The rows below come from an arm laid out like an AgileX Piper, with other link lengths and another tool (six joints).
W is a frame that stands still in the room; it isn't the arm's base.
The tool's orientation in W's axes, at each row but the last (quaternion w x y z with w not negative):
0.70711, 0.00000, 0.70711, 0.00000
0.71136, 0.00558, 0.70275, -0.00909
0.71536, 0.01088, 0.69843, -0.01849
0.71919, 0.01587, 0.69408, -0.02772
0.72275, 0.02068, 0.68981, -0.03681
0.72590, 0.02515, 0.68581, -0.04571
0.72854, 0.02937, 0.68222, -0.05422
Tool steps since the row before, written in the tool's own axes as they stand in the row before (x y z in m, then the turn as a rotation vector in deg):
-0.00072, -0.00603, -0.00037, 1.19, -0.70, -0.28
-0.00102, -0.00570, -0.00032, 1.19, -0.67, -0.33
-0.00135, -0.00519, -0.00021, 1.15, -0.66, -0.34
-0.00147, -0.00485, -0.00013, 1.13, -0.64, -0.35
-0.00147, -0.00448, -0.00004, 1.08, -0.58, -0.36
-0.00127, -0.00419, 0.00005, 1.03, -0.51, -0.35
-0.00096, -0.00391, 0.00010, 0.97, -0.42, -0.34
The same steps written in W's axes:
-0.00037, -0.00603, 0.00072, -0.28, -0.70, -1.19
-0.00045, -0.00569, 0.00104, -0.33, -0.67, -1.19
-0.00046, -0.00516, 0.00140, -0.34, -0.66, -1.15
-0.00048, -0.00481, 0.00154, -0.35, -0.64, -1.13
-0.00047, -0.00442, 0.00156, -0.36, -0.58, -1.08
-0.00044, -0.00413, 0.00138, -0.34, -0.51, -1.03
-0.00043, -0.00385, 0.00109, -0.33, -0.41, -0.98

